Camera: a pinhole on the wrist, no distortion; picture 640 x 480 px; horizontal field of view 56.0 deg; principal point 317.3 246.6 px. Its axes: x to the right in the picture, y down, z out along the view. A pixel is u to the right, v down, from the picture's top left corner.
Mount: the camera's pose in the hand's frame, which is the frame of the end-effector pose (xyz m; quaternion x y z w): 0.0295 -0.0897 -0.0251 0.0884 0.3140 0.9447 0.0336
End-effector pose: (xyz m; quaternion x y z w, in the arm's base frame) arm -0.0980 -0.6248 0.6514 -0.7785 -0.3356 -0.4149 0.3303
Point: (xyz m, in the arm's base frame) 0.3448 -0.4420 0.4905
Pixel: 361 197
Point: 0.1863 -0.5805 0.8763
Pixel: outside the picture
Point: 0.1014 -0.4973 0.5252
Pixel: 473 235
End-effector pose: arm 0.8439 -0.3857 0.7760 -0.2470 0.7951 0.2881 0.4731
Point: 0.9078 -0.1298 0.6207
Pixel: 345 287
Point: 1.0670 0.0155 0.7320
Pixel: 610 378
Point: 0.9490 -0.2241 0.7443
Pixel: 607 315
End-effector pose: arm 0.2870 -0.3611 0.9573 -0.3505 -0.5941 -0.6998 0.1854
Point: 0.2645 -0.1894 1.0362
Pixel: 235 356
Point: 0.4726 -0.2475 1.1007
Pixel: 506 22
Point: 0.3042 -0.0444 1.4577
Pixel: 45 149
